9 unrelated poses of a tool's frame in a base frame.
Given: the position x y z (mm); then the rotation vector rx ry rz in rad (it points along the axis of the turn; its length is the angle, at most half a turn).
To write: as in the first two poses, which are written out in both.
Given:
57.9, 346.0, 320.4, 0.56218, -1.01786, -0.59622
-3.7, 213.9, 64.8, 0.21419, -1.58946, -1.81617
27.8, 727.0, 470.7, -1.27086, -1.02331, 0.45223
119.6, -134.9, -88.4, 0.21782, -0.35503, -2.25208
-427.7, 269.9, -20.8, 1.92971, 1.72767, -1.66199
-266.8, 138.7, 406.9, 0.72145, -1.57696, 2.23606
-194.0, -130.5, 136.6, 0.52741, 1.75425, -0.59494
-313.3, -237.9, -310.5, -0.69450, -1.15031, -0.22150
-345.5, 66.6, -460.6, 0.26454, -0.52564, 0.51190
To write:
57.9, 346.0, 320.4, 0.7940, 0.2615, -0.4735, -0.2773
-3.7, 213.9, 64.8, 0.3516, 0.0828, -0.6141, -0.7017
27.8, 727.0, 470.7, 0.6626, -0.5622, -0.4527, 0.2001
119.6, -134.9, -88.4, 0.4129, 0.0866, -0.1412, -0.8956
-427.7, 269.9, -20.8, 0.0321, 0.6267, 0.5611, -0.5398
-266.8, 138.7, 406.9, 0.1553, 0.2519, -0.5505, 0.7806
-194.0, -130.5, 136.6, 0.5711, 0.2248, 0.7477, -0.2536
-313.3, -237.9, -310.5, 0.7770, -0.3210, -0.5317, -0.1024
-345.5, 66.6, -460.6, 0.9249, 0.1289, -0.2562, 0.2495

